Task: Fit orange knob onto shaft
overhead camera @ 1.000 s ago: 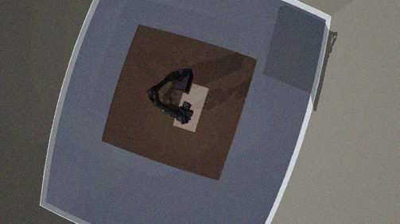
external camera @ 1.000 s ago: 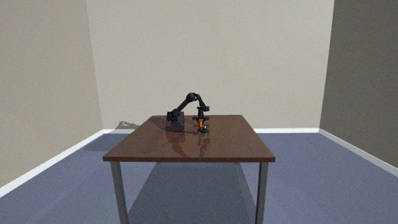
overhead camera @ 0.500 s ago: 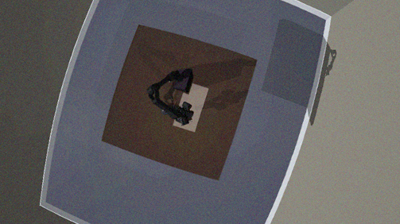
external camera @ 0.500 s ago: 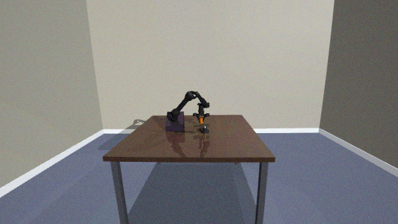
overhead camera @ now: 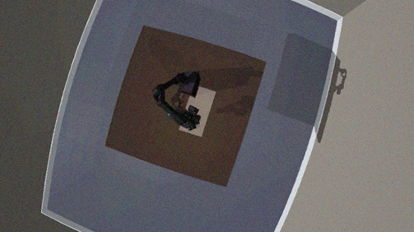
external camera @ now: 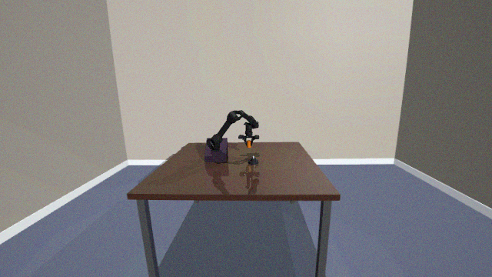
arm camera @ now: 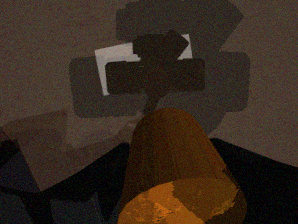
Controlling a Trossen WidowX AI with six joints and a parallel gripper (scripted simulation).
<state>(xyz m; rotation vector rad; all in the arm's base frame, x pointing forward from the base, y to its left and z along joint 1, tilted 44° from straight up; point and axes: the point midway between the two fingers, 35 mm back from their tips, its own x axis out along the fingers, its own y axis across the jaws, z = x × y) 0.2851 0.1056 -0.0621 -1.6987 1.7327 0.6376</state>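
The dark round pedestal is 190 mm to the right of my gripper tip, 70 mm below it and 50 mm ahead of it. Round my gripper tip: orange knob (30 mm above).
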